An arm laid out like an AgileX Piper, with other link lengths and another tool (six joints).
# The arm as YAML. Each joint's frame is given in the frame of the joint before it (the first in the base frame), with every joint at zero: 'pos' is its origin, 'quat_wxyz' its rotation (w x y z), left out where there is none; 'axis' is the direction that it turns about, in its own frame. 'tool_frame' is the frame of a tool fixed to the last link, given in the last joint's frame.
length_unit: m
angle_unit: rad
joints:
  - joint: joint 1
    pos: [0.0, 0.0, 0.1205]
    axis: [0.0, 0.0, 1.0]
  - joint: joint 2
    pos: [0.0, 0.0, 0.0]
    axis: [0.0, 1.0, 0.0]
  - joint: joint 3
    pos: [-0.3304, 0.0, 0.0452]
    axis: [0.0, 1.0, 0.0]
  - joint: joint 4
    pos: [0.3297, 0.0, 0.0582]
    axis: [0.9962, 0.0, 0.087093]
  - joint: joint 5
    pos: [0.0, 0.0, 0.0]
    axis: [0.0, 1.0, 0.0]
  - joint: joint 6
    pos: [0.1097, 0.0, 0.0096]
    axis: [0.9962, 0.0, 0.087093]
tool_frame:
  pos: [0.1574, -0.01, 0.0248]
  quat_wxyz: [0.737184, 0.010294, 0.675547, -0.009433]
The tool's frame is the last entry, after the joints.
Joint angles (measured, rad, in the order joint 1, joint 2, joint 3, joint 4, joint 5, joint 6), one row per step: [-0.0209, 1.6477, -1.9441, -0.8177, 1.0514, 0.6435]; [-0.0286, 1.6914, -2.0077, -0.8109, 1.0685, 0.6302]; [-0.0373, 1.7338, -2.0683, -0.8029, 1.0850, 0.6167]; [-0.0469, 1.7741, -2.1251, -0.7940, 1.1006, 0.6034]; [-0.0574, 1.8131, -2.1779, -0.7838, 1.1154, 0.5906]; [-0.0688, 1.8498, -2.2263, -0.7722, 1.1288, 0.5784]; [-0.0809, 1.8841, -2.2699, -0.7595, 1.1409, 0.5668]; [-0.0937, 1.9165, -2.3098, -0.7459, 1.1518, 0.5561]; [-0.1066, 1.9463, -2.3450, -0.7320, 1.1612, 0.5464]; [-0.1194, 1.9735, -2.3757, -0.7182, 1.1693, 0.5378]
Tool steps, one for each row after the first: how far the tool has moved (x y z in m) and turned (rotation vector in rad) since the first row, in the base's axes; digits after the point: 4 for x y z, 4 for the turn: [0.0088, -0.0051, 0.0021, 0.0020, 0.0002, -0.0117]; [0.0171, -0.0105, 0.0027, 0.0050, 0.0019, -0.0232]; [0.0247, -0.0163, 0.0021, 0.0088, 0.0046, -0.0343]; [0.0318, -0.0224, -0.0002, 0.0141, 0.0092, -0.0450]; [0.0384, -0.0288, -0.0037, 0.0207, 0.0144, -0.0551]; [0.0444, -0.0353, -0.0084, 0.0284, 0.0206, -0.0644]; [0.0498, -0.0421, -0.0139, 0.0372, 0.0272, -0.0733]; [0.0548, -0.0489, -0.0200, 0.0466, 0.0340, -0.0813]; [0.0592, -0.0556, -0.0265, 0.0562, 0.0410, -0.0887]
